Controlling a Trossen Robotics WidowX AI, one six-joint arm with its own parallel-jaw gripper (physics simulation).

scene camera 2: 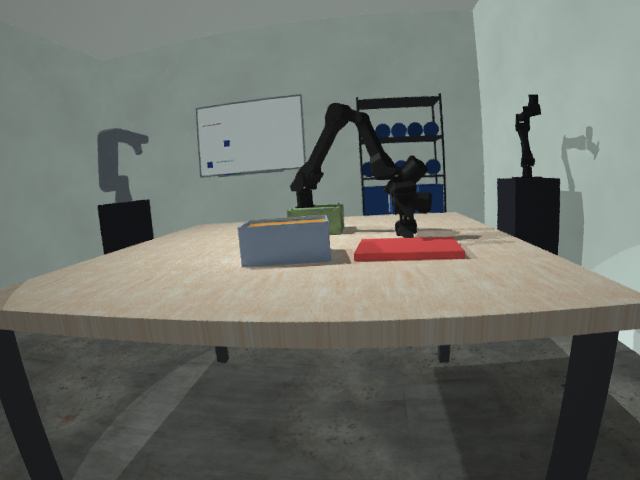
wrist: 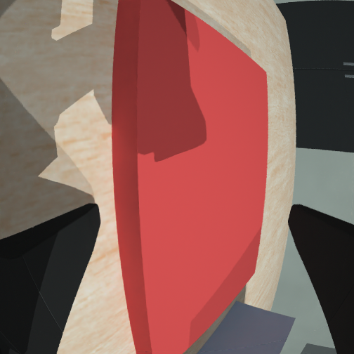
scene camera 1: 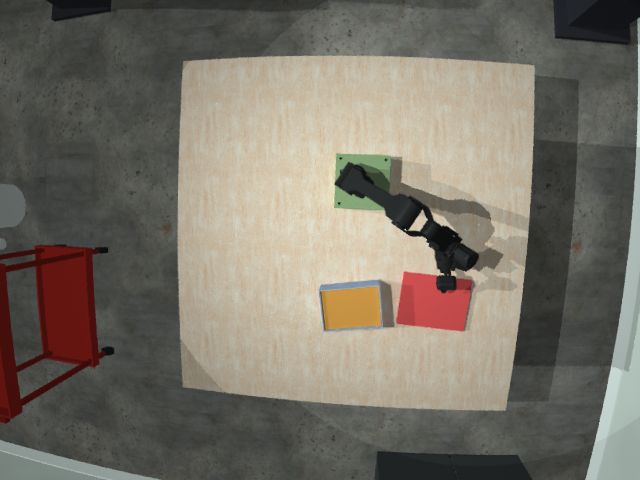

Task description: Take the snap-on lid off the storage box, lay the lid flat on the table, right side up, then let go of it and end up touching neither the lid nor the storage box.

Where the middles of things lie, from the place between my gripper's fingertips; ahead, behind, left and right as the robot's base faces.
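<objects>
Red lid [scene camera 1: 421, 304]: now 3 cm below my hand, 2 cm to the right of it and 8 cm ahead of it.
</objects>
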